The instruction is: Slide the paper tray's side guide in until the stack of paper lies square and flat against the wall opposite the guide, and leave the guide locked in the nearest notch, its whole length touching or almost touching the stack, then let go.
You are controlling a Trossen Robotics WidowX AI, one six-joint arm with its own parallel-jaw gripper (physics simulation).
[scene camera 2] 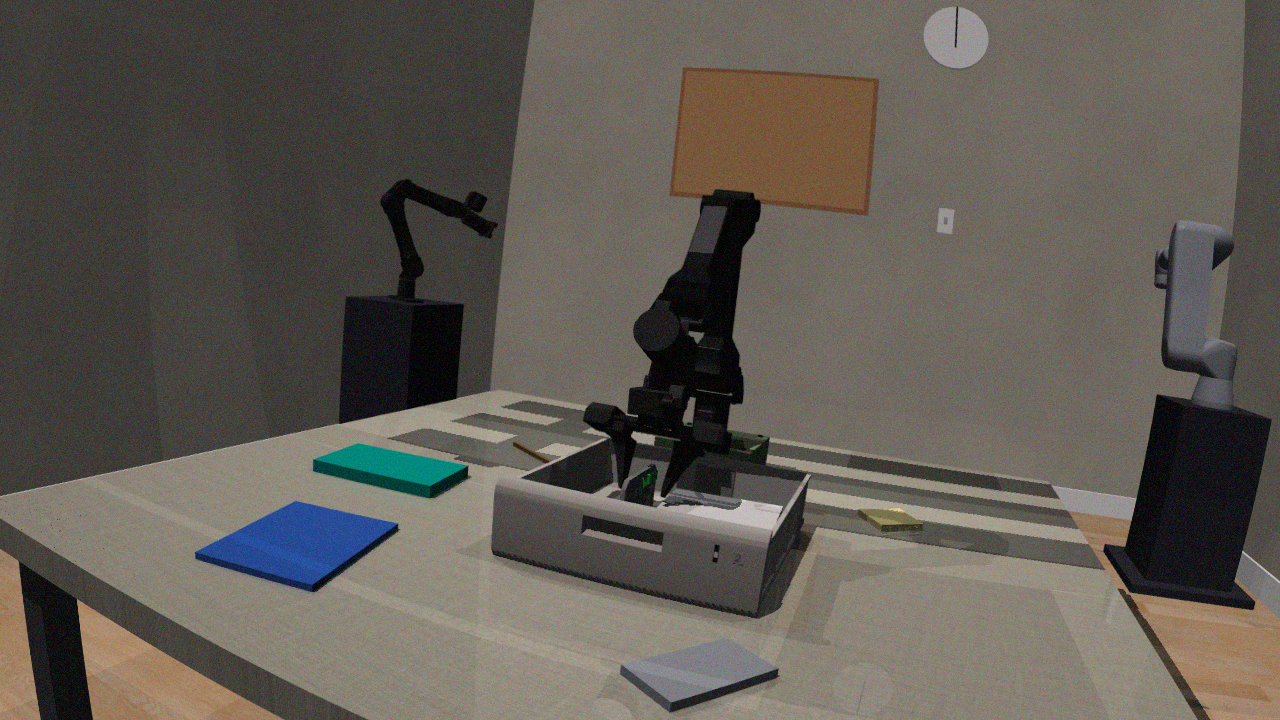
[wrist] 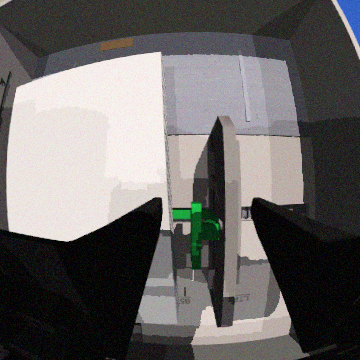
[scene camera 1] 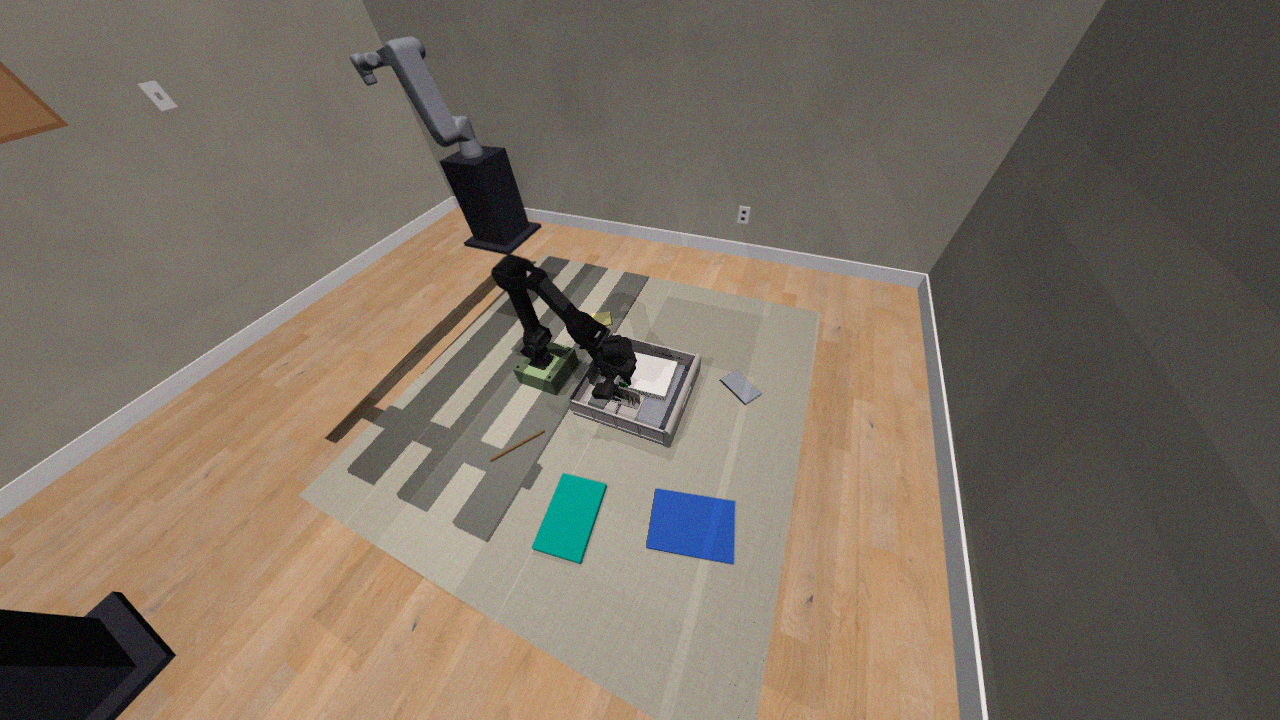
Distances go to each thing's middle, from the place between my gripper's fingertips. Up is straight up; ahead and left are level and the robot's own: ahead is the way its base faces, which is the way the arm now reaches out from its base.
I see the green latch tab (wrist: 209,229) 1 cm behind my hand, 1 cm to the left of it and 1 cm below it. The rest, counted from my hand: grey paper tray (scene camera 2: 569,515) 2 cm ahead, 4 cm to the left, 1 cm below; white paper stack (scene camera 2: 756,514) 1 cm ahead, 10 cm to the left, 2 cm below; grey pad (scene camera 2: 694,675) 33 cm ahead, 18 cm to the left, 5 cm below.
